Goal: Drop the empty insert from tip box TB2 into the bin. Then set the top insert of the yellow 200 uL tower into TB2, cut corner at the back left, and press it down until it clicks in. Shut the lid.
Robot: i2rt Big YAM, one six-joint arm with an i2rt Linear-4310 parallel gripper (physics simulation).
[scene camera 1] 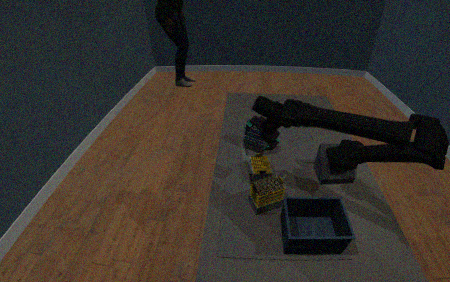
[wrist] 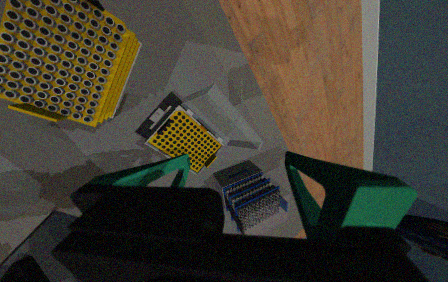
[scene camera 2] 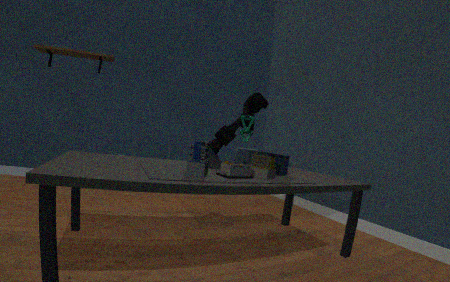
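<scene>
Tip box TB2 (scene camera 2: 237, 170) stands on the table with its clear lid (wrist: 225, 116) open. The yellow insert (scene camera 1: 260, 164) (wrist: 185, 137) sits in it, its holes dark and without tips. The yellow 200 uL tower (scene camera 1: 267, 192) (scene camera 2: 263, 162) (wrist: 65, 60) stands beside TB2, several inserts high, with tips in the top one. The dark blue bin (scene camera 1: 317, 226) (scene camera 2: 282, 165) is beyond the tower. My gripper (scene camera 2: 246, 136) (wrist: 234, 158) is open and empty, raised above the table. In the wrist view TB2 lies near its left fingertip; in scene camera 1 its fingertips are hard to make out.
A blue tip tower (scene camera 1: 256, 139) (scene camera 2: 200, 151) (wrist: 255, 200) stands on the other side of TB2, between the fingers as seen in the wrist view. The arm's grey base block (scene camera 1: 336, 175) stands at the right. A person (scene camera 1: 177, 37) stands on the floor behind.
</scene>
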